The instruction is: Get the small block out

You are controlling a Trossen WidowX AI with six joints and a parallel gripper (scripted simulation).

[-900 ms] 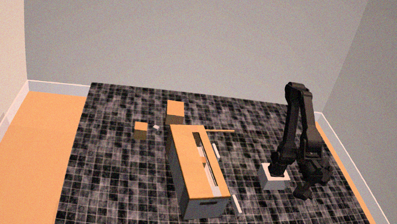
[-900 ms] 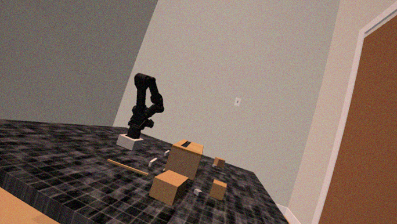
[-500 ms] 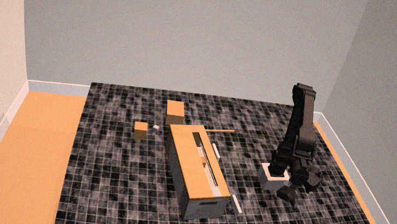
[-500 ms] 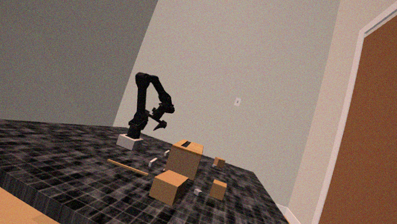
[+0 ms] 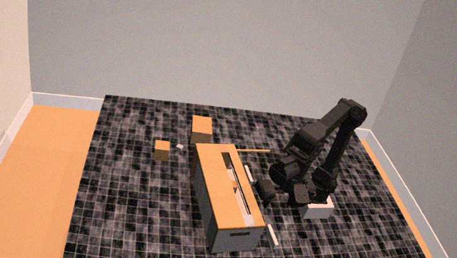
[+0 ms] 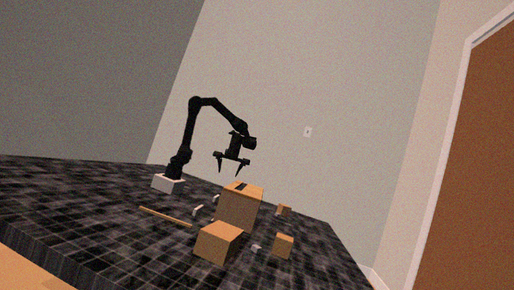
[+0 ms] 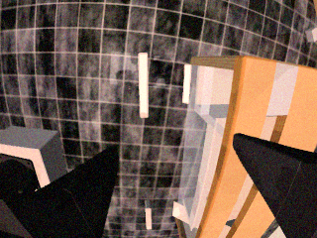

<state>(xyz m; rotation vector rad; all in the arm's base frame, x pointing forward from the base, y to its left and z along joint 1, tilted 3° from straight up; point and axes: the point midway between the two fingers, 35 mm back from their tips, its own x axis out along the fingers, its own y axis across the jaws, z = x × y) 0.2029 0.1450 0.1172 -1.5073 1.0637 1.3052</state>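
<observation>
Right now the orange block is 120 mm ahead of my gripper tip, 130 mm to the right of it and 60 mm below it. The rest, counted from my gripper tip: long box: 110 mm ahead, 110 mm to the right, 80 mm below; thin stick: 450 mm to the right, 140 mm below.
</observation>
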